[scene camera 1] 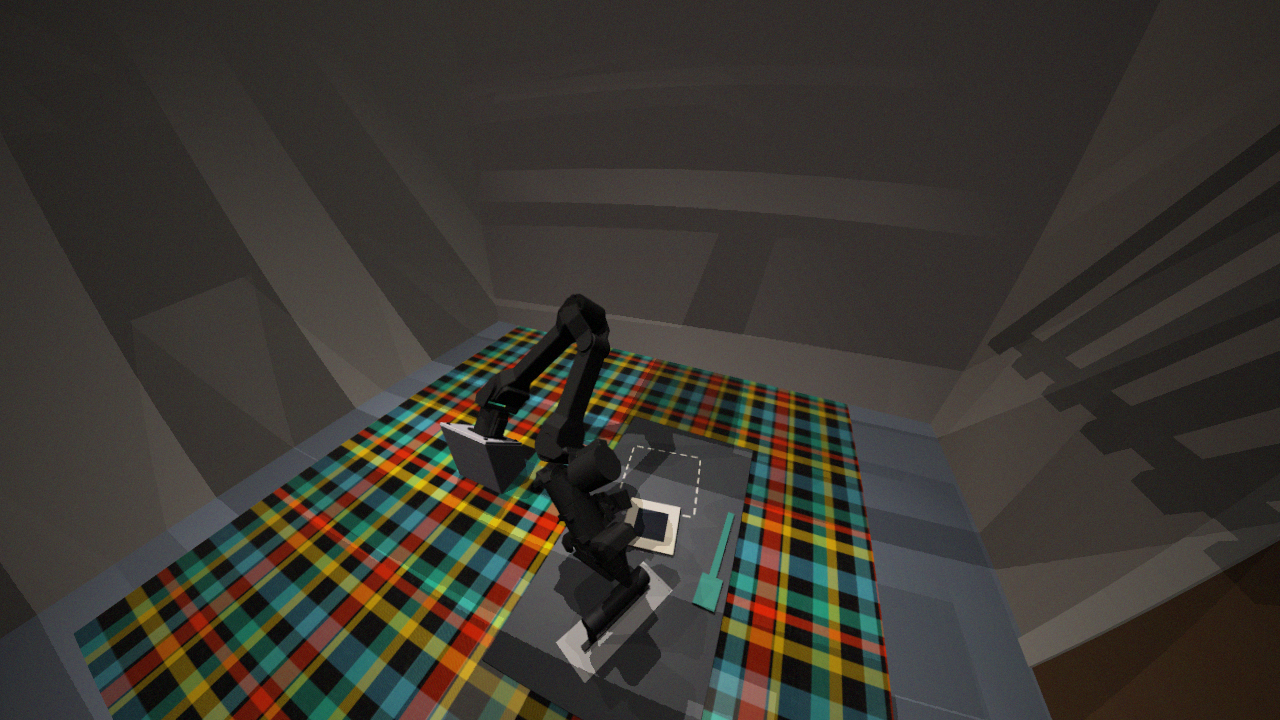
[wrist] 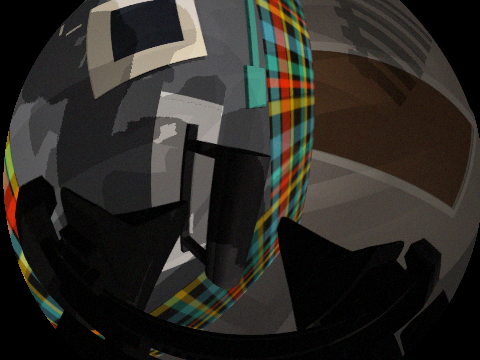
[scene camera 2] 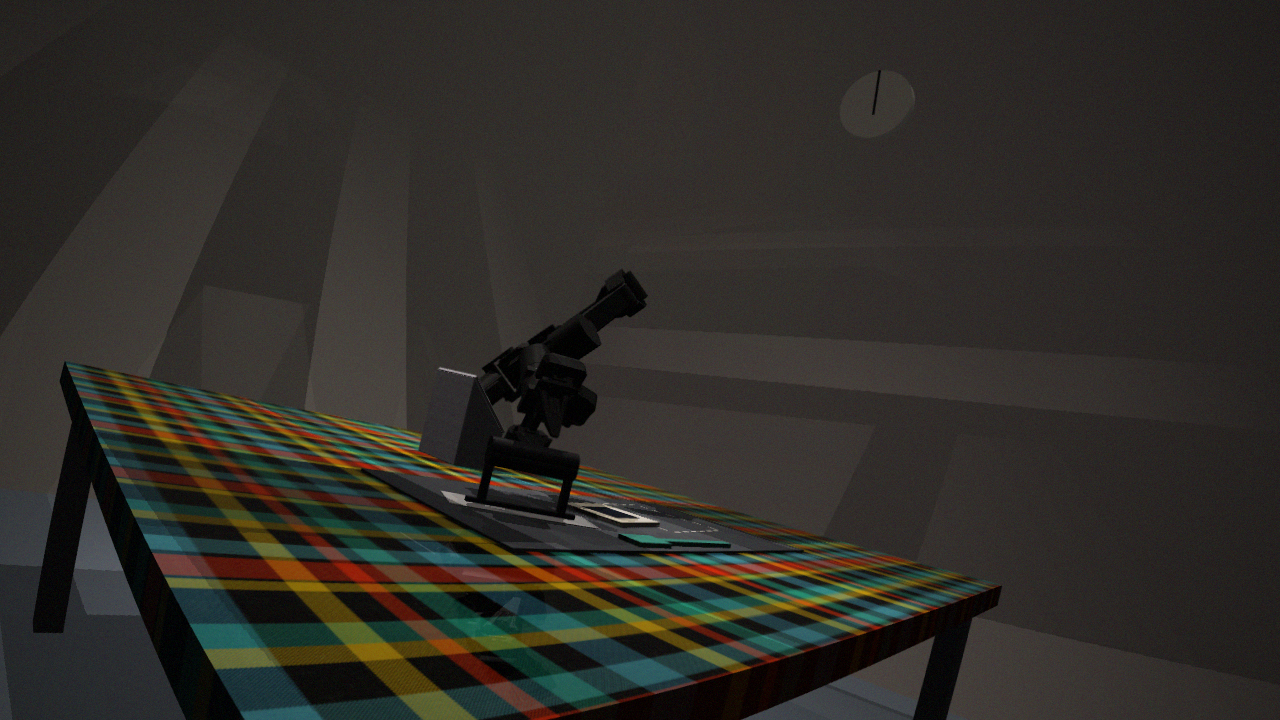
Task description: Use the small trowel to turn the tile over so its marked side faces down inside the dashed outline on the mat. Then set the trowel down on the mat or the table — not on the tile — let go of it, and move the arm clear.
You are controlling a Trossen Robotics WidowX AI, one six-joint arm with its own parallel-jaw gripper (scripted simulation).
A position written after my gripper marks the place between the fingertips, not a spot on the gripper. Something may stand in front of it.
Observation:
My gripper (scene camera 2: 545, 452) is open, holding nothing. I also see a tile (scene camera 1: 656, 524) and a trowel (scene camera 1: 707, 594).
The tile also shows in scene camera 2 (scene camera 2: 603, 512). The trowel also shows in scene camera 2 (scene camera 2: 640, 540). My gripper shows as well in scene camera 1 (scene camera 1: 621, 583) and in the wrist view (wrist: 234, 216).

